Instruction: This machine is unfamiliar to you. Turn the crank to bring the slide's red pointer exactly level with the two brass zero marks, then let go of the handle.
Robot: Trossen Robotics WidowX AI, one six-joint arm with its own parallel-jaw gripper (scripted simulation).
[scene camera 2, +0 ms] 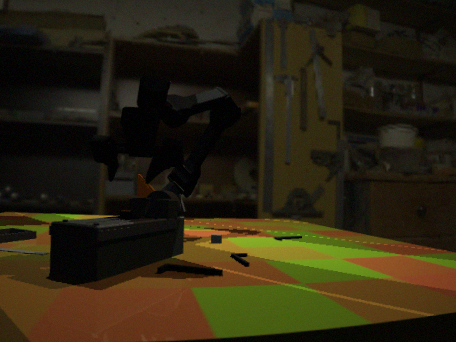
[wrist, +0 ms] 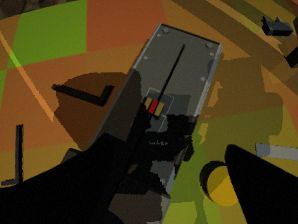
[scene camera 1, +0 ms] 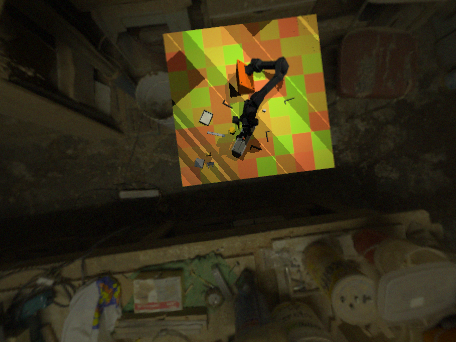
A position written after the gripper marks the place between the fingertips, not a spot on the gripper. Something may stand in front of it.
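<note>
You've got the gripper (scene camera 2: 128, 181) (wrist: 170, 149) here, and it's open and holds nothing. There's a machine as well, the machine (scene camera 2: 94, 249) (wrist: 176, 67), and a yellow knob (wrist: 216, 183) too.
</note>
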